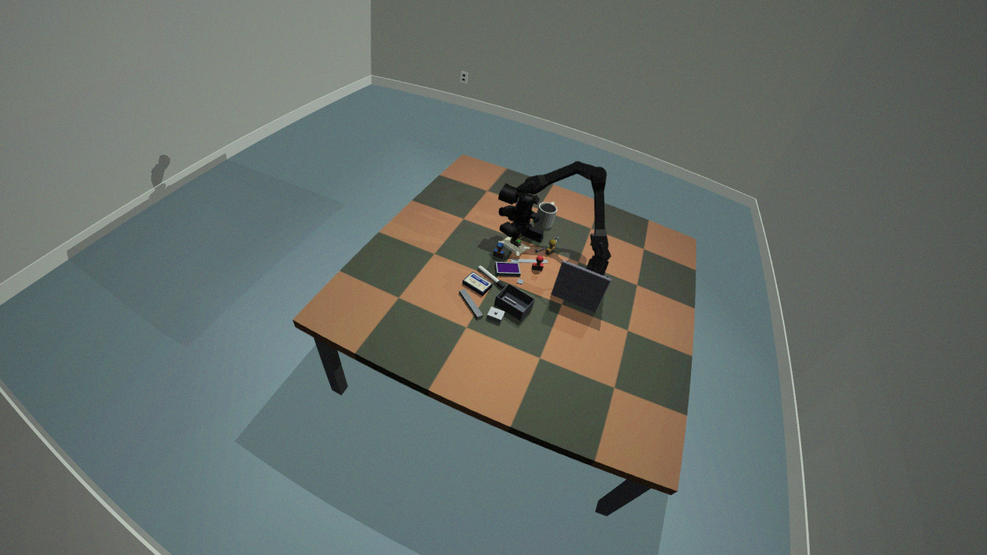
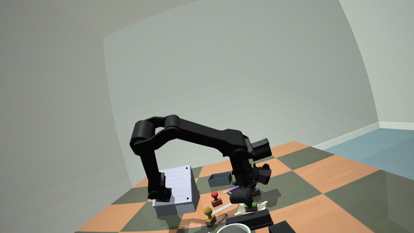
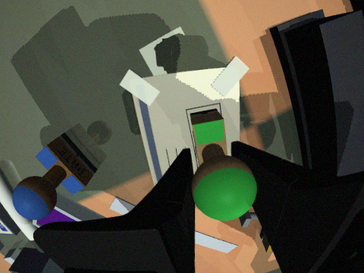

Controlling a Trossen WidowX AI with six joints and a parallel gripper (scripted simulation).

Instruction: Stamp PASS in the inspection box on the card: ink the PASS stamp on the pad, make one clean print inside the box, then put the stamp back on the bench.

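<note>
Right now my gripper tip is right at the green-knobbed stamp. From my gripper tip the other things lie so: yellow stamp: 14 cm behind, 5 cm to the right; then blue-knobbed stamp: 11 cm to the left, 2 cm ahead; then pale card: 3 cm below, 1 cm to the left.
</note>
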